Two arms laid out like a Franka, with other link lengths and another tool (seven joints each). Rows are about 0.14 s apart.
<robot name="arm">
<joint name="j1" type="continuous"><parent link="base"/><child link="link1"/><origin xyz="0 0 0.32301"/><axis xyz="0 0 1"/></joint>
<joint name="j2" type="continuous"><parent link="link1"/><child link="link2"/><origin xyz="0 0 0"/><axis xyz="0 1 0"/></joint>
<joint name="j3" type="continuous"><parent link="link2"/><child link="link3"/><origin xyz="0 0 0.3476"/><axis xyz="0 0 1"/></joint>
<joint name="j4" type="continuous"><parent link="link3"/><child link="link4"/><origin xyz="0.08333 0 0"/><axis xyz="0 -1 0"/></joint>
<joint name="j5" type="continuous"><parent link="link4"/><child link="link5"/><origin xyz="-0.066 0 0.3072"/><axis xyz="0 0 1"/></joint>
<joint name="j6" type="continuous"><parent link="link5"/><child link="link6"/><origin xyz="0 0 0"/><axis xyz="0 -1 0"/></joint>
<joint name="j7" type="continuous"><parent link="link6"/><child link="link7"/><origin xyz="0.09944 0 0"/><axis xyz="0 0 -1"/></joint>
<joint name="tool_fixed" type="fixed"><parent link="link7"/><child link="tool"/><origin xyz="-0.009 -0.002 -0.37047" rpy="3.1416 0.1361 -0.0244"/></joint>
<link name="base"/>
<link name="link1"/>
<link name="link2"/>
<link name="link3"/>
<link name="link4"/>
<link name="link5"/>
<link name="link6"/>
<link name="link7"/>
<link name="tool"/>
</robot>
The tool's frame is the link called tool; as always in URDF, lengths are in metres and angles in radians. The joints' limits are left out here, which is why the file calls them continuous.
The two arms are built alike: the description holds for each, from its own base.
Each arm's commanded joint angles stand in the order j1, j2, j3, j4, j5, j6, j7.
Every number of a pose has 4 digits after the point.
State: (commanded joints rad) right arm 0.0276 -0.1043 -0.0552 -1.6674 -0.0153 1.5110 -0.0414; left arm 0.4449 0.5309 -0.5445 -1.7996 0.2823 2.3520 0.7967
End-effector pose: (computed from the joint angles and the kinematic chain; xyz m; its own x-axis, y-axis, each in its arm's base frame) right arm 0.4241 -0.0200 0.3710 0.9822 -0.0119 -0.1874 -0.0104 -0.9999 0.0087; left arm 0.6378 -0.0246 0.0886 0.5147 -0.8570 -0.0244 -0.8567 -0.5130 -0.0530
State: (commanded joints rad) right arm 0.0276 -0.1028 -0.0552 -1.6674 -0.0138 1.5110 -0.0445; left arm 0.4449 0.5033 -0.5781 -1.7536 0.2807 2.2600 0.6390
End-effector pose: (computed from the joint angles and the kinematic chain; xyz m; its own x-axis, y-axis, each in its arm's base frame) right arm 0.4242 -0.0194 0.3704 0.9820 -0.0085 -0.1889 -0.0073 -0.9999 0.0070; left arm 0.6334 -0.0347 0.1153 0.6261 -0.7789 -0.0368 -0.7798 -0.6252 -0.0331
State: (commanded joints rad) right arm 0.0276 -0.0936 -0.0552 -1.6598 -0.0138 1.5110 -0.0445; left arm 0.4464 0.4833 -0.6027 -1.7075 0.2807 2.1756 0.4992
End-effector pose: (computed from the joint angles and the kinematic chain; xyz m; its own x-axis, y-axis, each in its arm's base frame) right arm 0.4270 -0.0195 0.3694 0.9817 -0.0086 -0.1904 -0.0074 -0.9999 0.0075; left arm 0.6288 -0.0388 0.1379 0.7199 -0.6921 -0.0535 -0.6937 -0.7200 -0.0192
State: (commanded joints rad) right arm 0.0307 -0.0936 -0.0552 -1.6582 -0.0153 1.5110 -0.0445; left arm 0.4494 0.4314 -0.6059 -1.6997 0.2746 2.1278 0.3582
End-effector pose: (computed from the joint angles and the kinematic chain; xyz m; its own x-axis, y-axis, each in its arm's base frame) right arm 0.4275 -0.0188 0.3700 0.9820 -0.0059 -0.1889 -0.0043 -0.9999 0.0091; left arm 0.6228 -0.0332 0.1642 0.8124 -0.5798 -0.0614 -0.5823 -0.8123 -0.0333
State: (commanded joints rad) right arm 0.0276 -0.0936 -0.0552 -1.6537 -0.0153 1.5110 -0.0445; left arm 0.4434 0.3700 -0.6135 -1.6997 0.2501 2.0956 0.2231
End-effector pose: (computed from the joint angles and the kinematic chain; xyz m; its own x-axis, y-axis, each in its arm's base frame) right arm 0.4288 -0.0201 0.3717 0.9828 -0.0090 -0.1845 -0.0074 -0.9999 0.0091; left arm 0.6172 -0.0427 0.1944 0.8829 -0.4674 -0.0445 -0.4691 -0.8822 -0.0414
